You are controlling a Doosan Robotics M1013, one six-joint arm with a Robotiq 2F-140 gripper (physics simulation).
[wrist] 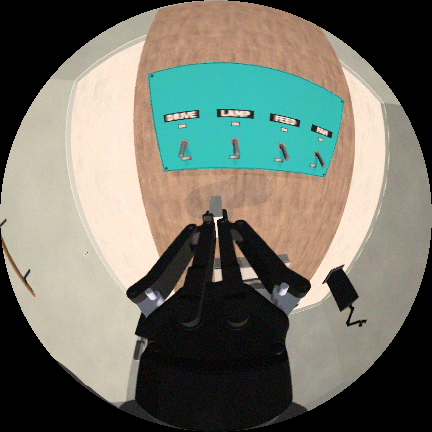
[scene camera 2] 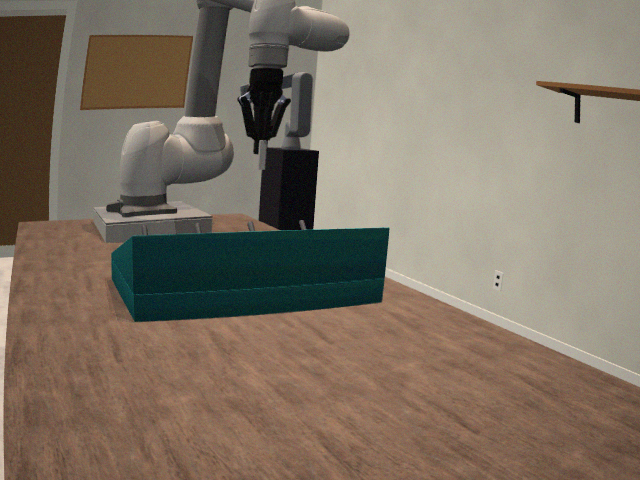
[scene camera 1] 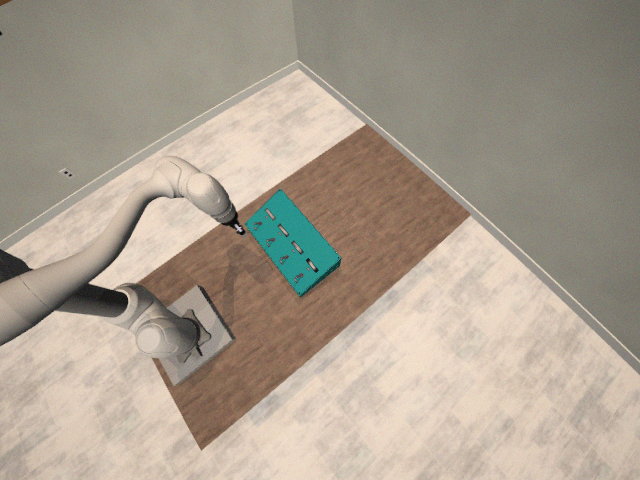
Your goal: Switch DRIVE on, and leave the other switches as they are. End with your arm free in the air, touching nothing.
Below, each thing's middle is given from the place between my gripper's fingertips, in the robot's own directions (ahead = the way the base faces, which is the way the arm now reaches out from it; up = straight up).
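Labels:
There is the teal switch panel [scene camera 2: 204,275], and my hand is 150 mm above it, 110 mm to the left of it and still 160 mm short of it.

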